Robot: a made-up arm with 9 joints.
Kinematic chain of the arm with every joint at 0, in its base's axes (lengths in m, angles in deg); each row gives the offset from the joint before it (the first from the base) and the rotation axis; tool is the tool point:
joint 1: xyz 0 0 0.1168 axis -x
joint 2: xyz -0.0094 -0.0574 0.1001 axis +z
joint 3: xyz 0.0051 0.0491 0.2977 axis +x
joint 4: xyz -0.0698 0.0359 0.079 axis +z
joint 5: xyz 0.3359 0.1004 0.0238 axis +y
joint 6: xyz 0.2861 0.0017 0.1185 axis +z
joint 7: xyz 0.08 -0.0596 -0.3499 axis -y
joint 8: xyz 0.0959 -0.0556 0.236 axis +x
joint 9: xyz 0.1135 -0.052 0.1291 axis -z
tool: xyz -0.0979 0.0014 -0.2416
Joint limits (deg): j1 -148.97..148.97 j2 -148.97..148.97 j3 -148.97..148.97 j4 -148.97..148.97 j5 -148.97..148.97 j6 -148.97..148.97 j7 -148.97..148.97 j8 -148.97..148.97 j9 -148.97..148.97
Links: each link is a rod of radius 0.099 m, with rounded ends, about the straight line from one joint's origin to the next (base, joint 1, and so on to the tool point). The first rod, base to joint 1, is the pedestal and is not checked.
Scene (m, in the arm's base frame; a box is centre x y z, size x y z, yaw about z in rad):
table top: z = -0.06
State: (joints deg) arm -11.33 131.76 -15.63 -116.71 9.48 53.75 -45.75 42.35 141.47
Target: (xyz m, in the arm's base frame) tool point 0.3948 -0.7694 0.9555
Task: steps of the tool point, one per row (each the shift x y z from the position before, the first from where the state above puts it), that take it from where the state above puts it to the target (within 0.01 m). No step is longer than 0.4 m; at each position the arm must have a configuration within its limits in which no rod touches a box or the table.
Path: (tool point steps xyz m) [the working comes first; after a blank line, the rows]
Joints at the target: -57.92 131.05 -54.15 -114.79 -5.13 64.94 -28.57 46.58 134.65
Straight joint move there: clear.

1: -0.0175 -0.1735 0.2758
2: -0.0595 -0.2878 0.1861
3: -0.0971 -0.3520 0.0523
4: -0.1279 -0.3514 -0.0978

